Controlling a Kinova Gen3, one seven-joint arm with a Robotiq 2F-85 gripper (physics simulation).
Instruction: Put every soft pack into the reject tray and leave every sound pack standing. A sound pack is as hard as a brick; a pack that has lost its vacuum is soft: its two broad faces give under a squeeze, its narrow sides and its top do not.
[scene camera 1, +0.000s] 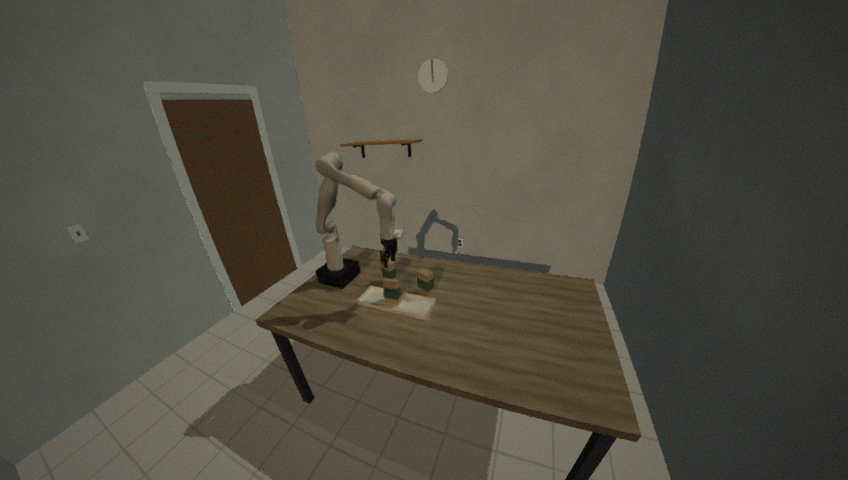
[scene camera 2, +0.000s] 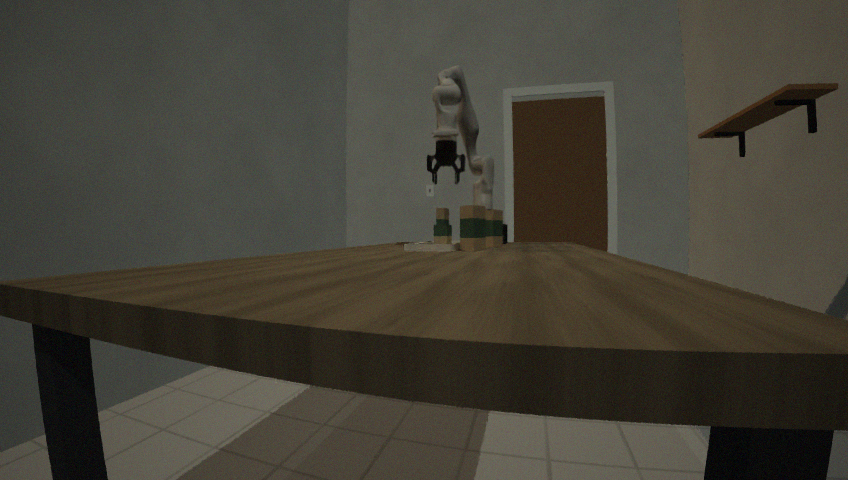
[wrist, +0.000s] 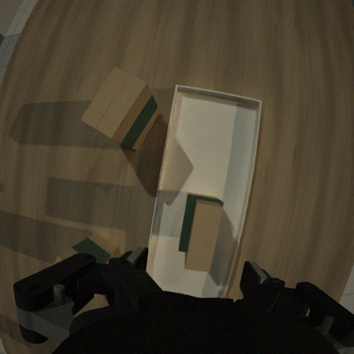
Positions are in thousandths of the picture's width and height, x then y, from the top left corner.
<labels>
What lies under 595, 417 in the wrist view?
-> A white reject tray.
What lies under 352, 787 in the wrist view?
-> My gripper.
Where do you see my gripper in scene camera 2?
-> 525, 382
</labels>
